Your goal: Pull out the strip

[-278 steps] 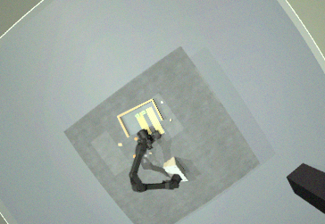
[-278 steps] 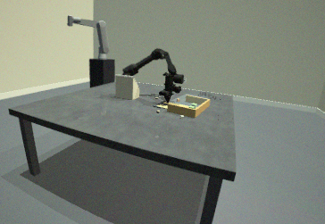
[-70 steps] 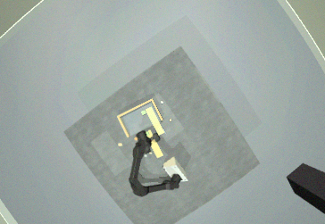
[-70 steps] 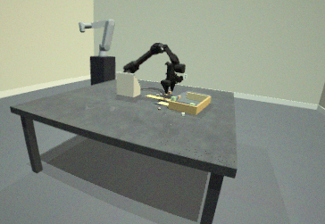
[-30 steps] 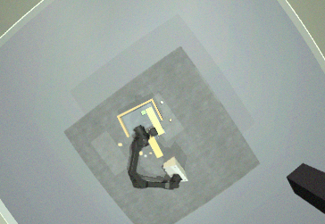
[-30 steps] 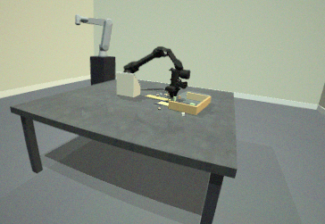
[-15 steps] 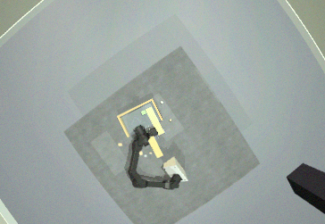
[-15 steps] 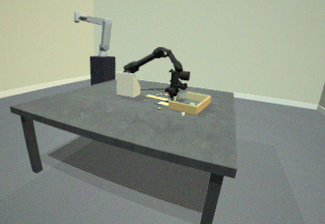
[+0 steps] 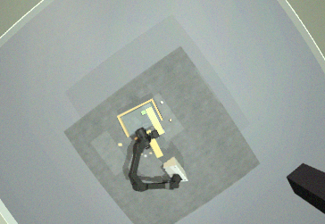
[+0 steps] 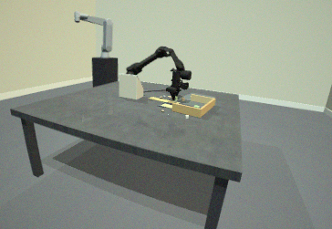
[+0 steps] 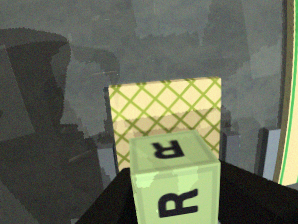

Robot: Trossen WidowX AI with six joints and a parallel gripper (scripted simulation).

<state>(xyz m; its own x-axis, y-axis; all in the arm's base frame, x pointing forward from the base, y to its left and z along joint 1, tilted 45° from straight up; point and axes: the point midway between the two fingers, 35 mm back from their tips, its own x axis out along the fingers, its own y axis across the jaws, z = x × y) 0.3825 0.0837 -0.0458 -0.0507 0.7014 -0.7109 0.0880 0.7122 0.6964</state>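
Right now the strip is 9 cm behind my gripper tip, 2 cm below it and 1 cm to the left of it.
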